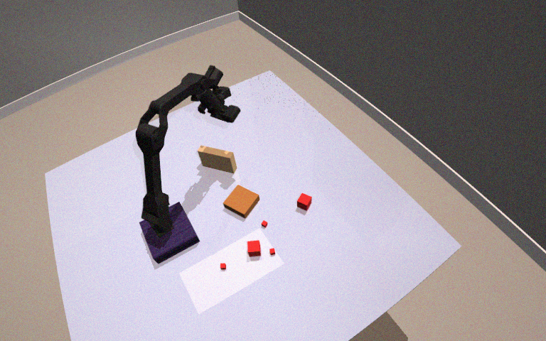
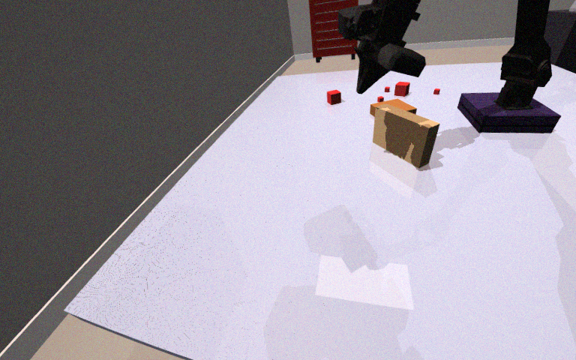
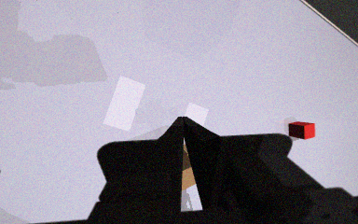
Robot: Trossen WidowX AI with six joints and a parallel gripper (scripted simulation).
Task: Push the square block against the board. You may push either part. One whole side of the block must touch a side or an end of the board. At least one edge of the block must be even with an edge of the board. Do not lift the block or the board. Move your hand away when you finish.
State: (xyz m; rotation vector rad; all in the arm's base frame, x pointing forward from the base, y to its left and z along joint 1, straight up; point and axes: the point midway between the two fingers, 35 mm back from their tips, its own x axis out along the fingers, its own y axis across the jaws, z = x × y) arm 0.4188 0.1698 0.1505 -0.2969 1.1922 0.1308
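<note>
My gripper tip is 12 cm above the tan board, 11 cm past it and 4 cm to the left of it. Round my gripper tip: orange square block: 25 cm to the right, 15 cm below, 14 cm behind.
</note>
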